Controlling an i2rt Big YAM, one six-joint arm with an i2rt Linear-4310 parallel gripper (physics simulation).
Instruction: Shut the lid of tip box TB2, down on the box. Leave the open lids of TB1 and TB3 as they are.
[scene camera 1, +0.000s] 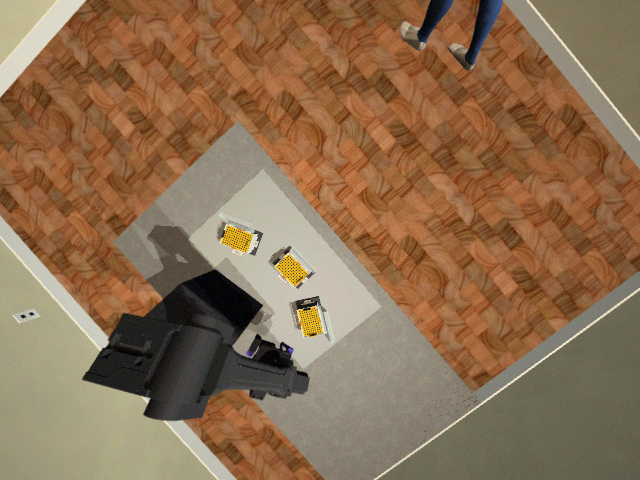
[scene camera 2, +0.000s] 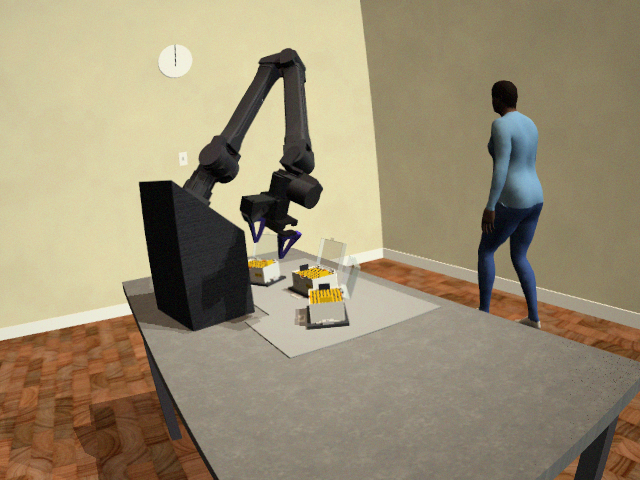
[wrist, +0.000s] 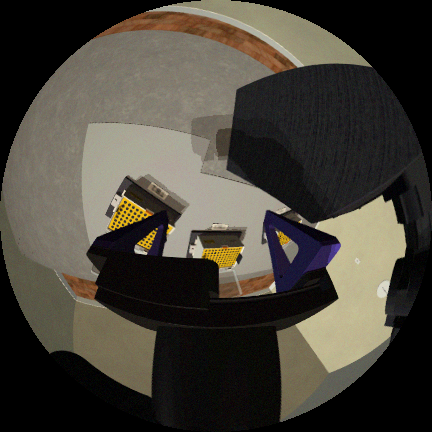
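Observation:
Three white tip boxes with yellow racks stand in a row; their labels are too small to read. The middle box has its clear lid open and upright. The box nearest scene camera 2 has its lid open and leaning outward. The far box has its lid open. My gripper is open and empty, above and to the base side of the boxes.
The boxes stand on a light mat on a grey table. A tall black pedestal stands beside the mat. A person stands beyond the table.

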